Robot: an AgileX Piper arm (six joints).
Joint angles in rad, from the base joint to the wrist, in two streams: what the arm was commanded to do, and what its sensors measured. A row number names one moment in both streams.
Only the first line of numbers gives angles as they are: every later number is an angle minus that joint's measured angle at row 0.
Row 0, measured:
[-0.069, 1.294, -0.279, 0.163, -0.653, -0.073]
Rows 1 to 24, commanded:
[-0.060, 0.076, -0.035, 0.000, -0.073, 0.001]
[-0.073, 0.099, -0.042, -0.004, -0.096, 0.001]
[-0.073, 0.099, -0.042, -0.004, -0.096, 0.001]
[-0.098, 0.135, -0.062, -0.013, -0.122, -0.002]
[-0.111, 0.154, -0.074, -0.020, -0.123, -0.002]
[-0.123, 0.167, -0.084, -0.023, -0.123, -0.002]
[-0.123, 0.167, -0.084, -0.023, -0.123, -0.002]
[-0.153, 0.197, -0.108, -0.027, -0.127, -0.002]
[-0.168, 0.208, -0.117, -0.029, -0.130, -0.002]
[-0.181, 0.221, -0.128, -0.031, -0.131, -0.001]
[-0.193, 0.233, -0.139, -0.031, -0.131, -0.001]
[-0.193, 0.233, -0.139, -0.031, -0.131, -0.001]
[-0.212, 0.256, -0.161, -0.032, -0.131, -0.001]
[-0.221, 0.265, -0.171, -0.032, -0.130, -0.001]
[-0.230, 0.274, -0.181, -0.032, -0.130, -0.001]
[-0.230, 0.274, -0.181, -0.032, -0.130, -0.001]
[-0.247, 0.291, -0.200, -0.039, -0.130, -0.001]
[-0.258, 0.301, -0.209, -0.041, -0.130, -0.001]
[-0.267, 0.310, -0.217, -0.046, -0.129, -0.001]
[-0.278, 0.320, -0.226, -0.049, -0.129, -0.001]
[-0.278, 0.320, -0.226, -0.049, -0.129, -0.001]
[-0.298, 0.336, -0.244, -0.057, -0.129, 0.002]
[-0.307, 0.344, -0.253, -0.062, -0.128, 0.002]
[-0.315, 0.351, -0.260, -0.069, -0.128, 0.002]
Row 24, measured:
[-0.289, 0.336, -0.234, -0.059, -0.113, 0.000]
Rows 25 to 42, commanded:
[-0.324, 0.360, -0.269, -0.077, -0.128, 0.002]
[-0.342, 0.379, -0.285, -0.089, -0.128, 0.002]
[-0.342, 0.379, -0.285, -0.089, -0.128, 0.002]
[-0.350, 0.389, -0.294, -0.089, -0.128, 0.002]
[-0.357, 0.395, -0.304, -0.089, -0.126, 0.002]
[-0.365, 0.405, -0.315, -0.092, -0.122, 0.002]
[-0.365, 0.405, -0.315, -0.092, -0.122, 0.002]
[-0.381, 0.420, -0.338, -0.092, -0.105, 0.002]
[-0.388, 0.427, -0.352, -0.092, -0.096, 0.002]
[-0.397, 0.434, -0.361, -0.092, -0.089, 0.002]
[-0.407, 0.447, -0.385, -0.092, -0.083, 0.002]
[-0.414, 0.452, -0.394, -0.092, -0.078, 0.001]
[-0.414, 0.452, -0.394, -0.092, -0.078, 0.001]
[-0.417, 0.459, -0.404, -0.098, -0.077, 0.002]
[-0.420, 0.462, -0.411, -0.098, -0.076, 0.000]
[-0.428, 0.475, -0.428, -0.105, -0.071, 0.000]
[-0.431, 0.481, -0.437, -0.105, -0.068, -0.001]
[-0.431, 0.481, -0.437, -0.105, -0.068, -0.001]
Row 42, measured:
[-0.419, 0.468, -0.408, -0.088, -0.083, 0.000]
